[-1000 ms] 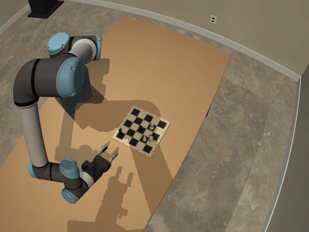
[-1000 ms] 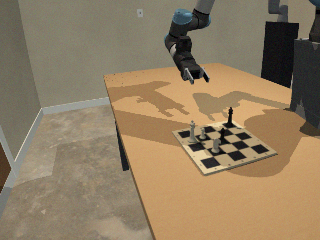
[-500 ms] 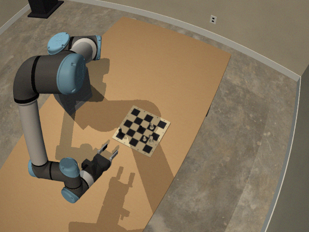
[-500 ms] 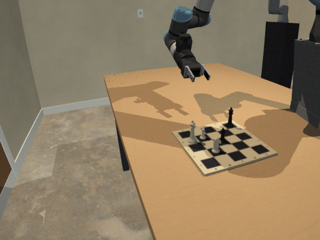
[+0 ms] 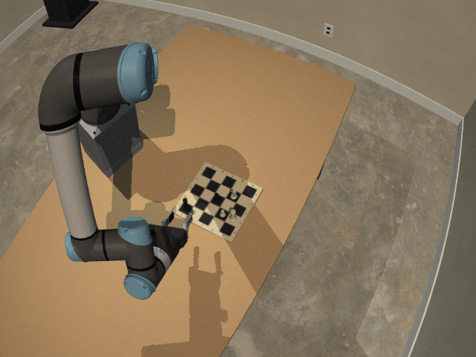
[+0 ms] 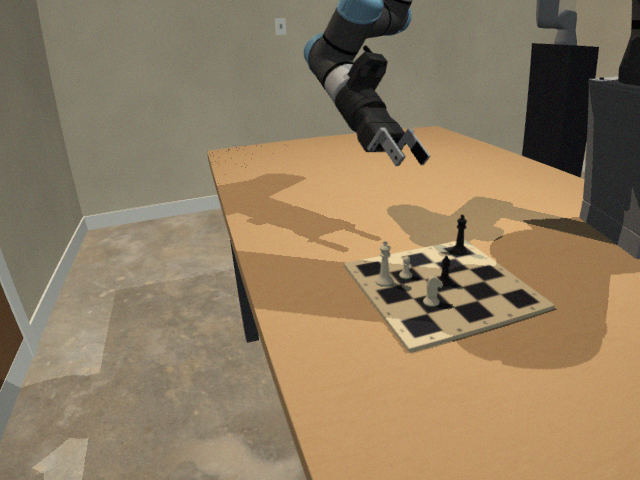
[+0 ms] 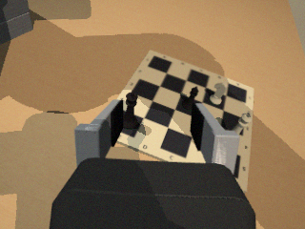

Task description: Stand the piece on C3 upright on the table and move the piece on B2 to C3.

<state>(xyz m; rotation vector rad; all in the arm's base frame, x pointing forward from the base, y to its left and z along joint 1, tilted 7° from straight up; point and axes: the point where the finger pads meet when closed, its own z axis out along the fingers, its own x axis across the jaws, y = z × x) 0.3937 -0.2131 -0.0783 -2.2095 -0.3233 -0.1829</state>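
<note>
My hand is 16 cm to the right of the black pawn, 12 cm above it and 5 cm short of it. The rest, counted from my hand: white pawn: 13 cm below, 12 cm to the left, 8 cm ahead; then white king: 12 cm to the left, 12 cm ahead, 11 cm below; then black queen: 11 cm below, 10 cm to the left, 4 cm behind.
</note>
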